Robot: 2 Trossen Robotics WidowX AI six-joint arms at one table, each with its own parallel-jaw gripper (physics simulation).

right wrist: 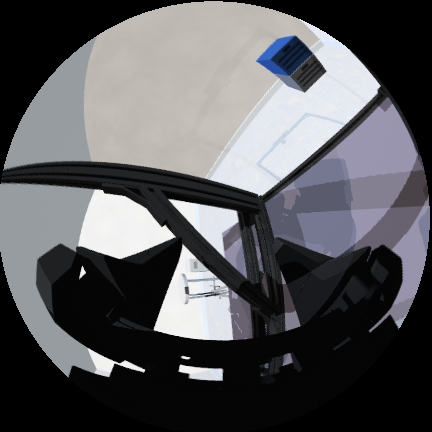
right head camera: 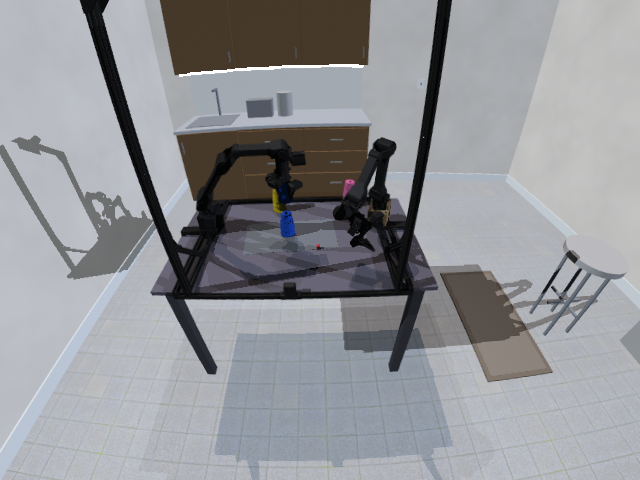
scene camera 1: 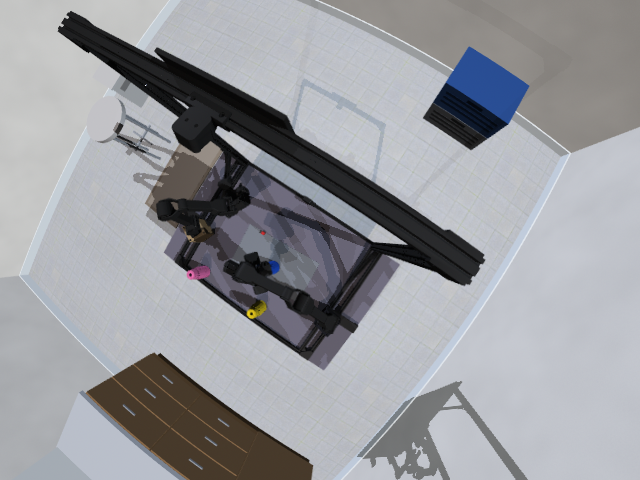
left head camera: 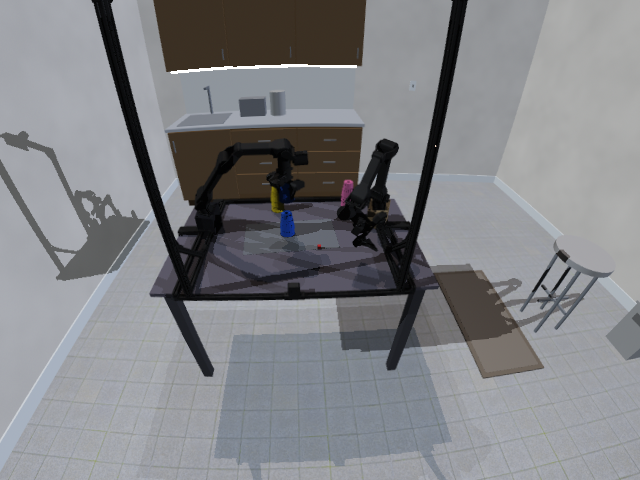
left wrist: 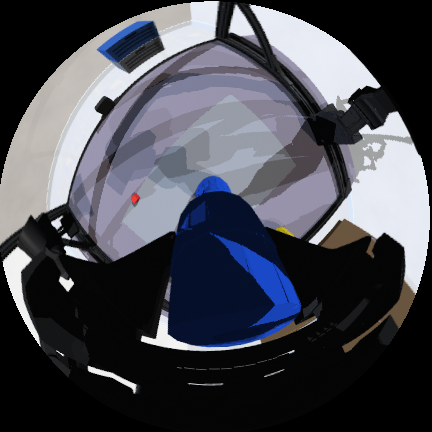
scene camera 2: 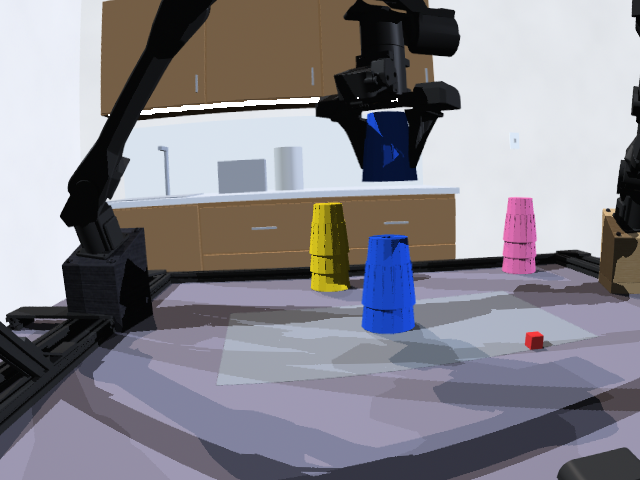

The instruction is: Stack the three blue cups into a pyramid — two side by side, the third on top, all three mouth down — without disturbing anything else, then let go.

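Frame: origin at the left arm's base, x back, y right, z up, level; metres.
Seen in the pictures: left gripper, fingertip midpoint: (right head camera: 284,197) (left head camera: 285,197) (left wrist: 219,234) (scene camera 2: 387,168); right gripper, fingertip midpoint: (right wrist: 228,242) (right head camera: 380,244) (scene camera 1: 235,178) (left head camera: 383,244); left arm's base at its link origin: (right head camera: 208,210) (scene camera 1: 327,323) (left head camera: 206,209) (left wrist: 347,124) (scene camera 2: 103,245); right arm's base at its link origin: (right head camera: 379,204) (scene camera 1: 193,230) (left head camera: 379,205) (scene camera 2: 634,222).
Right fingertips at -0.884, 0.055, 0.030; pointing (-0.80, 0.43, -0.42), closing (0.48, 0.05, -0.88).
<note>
Pixels of each thing's middle, then the offset from my right fingertips to it, as dx, dy, dz. Level surfaces: height alone.
- blue cup at the middle of its body: (left wrist: 217,259) (scene camera 2: 389,147) (left head camera: 286,192) (right head camera: 285,192) +0.474, -0.142, +0.087
- pale mat at its surface level: dz -0.147
- yellow cup stack at the middle of its body: (scene camera 2: 327,229) (scene camera 1: 255,311) (left head camera: 276,193) +0.620, -0.338, -0.040
- pink stack at the middle of its body: (scene camera 2: 519,219) (right head camera: 349,188) (left head camera: 348,188) (scene camera 1: 194,274) +0.258, -0.518, -0.040
- small red cube at the middle of its body: (scene camera 2: 534,340) (left wrist: 134,197) (left head camera: 319,246) +0.293, -0.077, -0.139
My left gripper (left head camera: 285,195) (scene camera 2: 388,164) (left wrist: 219,234) is shut on a blue cup (scene camera 2: 389,147) (left wrist: 225,280). It holds the cup upright, mouth down, in the air. Below it, two blue cups (left head camera: 287,225) (right head camera: 287,225) (scene camera 2: 388,289) stand nested, mouth down, on the pale mat (scene camera 2: 248,361). The held cup is clear of them, with a gap between in scene camera 2. In the left wrist view the top of the standing blue cups (left wrist: 213,185) shows beyond the held cup. My right gripper (right wrist: 228,242) is open and empty, over the right part of the table in the head views.
A yellow cup stack (left head camera: 276,201) (scene camera 1: 256,308) (scene camera 2: 329,248) stands behind the mat, and a pink stack (left head camera: 346,192) (scene camera 1: 198,272) (scene camera 2: 519,235) at the back right in scene camera 2. A small red cube (left head camera: 318,246) (scene camera 2: 534,340) (left wrist: 135,198) lies near the mat's right front edge.
</note>
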